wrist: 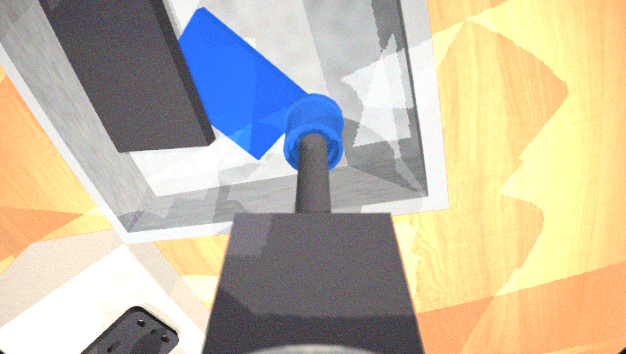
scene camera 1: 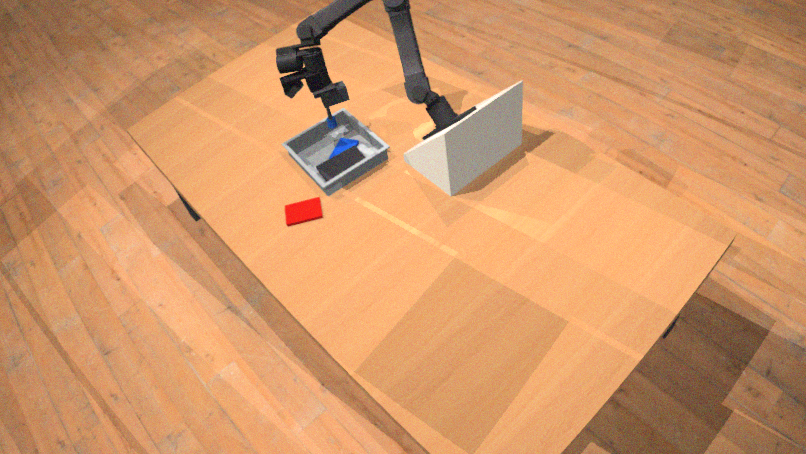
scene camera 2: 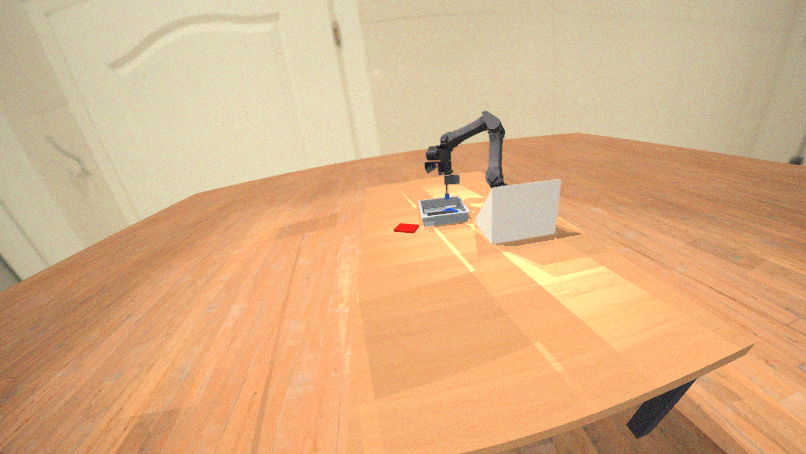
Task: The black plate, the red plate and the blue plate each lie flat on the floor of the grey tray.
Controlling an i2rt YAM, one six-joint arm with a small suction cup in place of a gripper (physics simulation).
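Frame: origin at the arm's base, x ahead, y left, z up, level; metres.
Seen in the pictures: hand, tool point: (wrist: 313, 121) (scene camera 1: 332, 125) (scene camera 2: 447, 198); arm's base, link origin: (scene camera 1: 449, 125) (scene camera 2: 506, 203).
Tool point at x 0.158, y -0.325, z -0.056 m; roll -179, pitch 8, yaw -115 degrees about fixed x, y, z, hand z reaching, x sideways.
Observation:
Offsets run from my tool point to a thing's middle. Level surfaces: height alone.
My suction cup (scene camera 1: 331, 122) (scene camera 2: 446, 196) (wrist: 313, 117) is open, with no plate on it. It hangs over the back part of the grey tray @(dz -0.036, dx +0.047, dy +0.055 m) (scene camera 1: 360, 170) (scene camera 2: 445, 218) (wrist: 437, 125), near the blue plate's corner in the wrist view. The black plate @(dz -0.046, dx +0.071, dy +0.114 m) (scene camera 1: 341, 163) (scene camera 2: 434, 213) (wrist: 125, 85) is in the tray along one side wall and overlaps an edge of the blue plate @(dz -0.053, dx +0.020, dy +0.058 m) (scene camera 1: 342, 147) (scene camera 2: 450, 210) (wrist: 230, 80). The overlapped part of the blue plate is hidden. I cannot tell exactly how far either plate is tilted. The red plate @(dz -0.056, dx +0.250, dy +0.141 m) (scene camera 1: 303, 211) (scene camera 2: 406, 228) lies flat on the table outside the tray.
A white wedge-shaped block (scene camera 1: 485, 140) (scene camera 2: 524, 213) stands on the wooden table @(dz -0.060 m) (scene camera 1: 451, 338) (scene camera 2: 439, 338), right of the tray in the scene views. The arm's base (scene camera 1: 442, 115) is behind it. The tray's raised walls surround the two plates inside.

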